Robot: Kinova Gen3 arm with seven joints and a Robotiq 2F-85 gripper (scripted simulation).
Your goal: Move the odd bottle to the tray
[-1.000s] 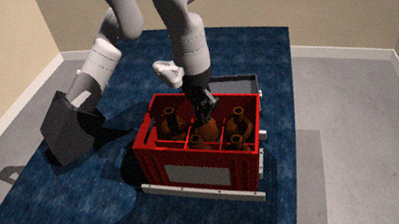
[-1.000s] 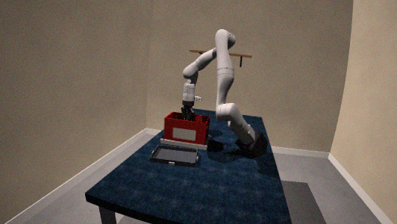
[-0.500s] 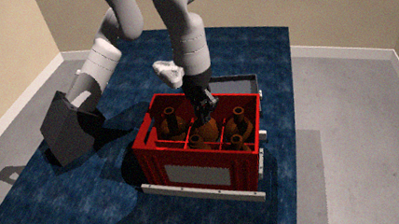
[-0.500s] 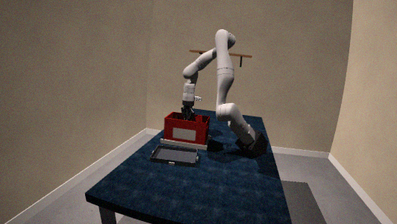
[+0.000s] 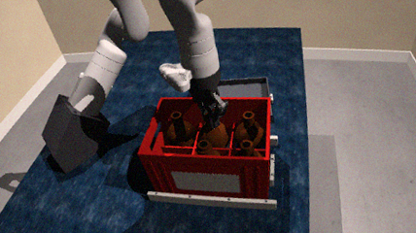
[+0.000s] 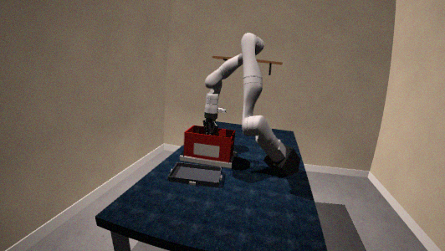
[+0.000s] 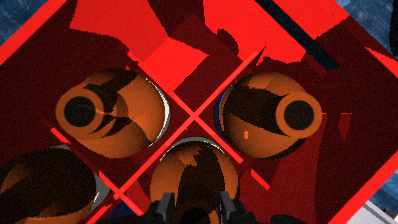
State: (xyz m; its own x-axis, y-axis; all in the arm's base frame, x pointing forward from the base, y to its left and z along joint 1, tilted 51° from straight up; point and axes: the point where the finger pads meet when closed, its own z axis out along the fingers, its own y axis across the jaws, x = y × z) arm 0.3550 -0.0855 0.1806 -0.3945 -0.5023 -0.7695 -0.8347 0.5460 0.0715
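My hand is 2 cm short of the crate, 4 cm to the left of it and 7 cm above it. Also, from my hand: grey tray (7 cm behind, 22 cm to the left, 14 cm below).
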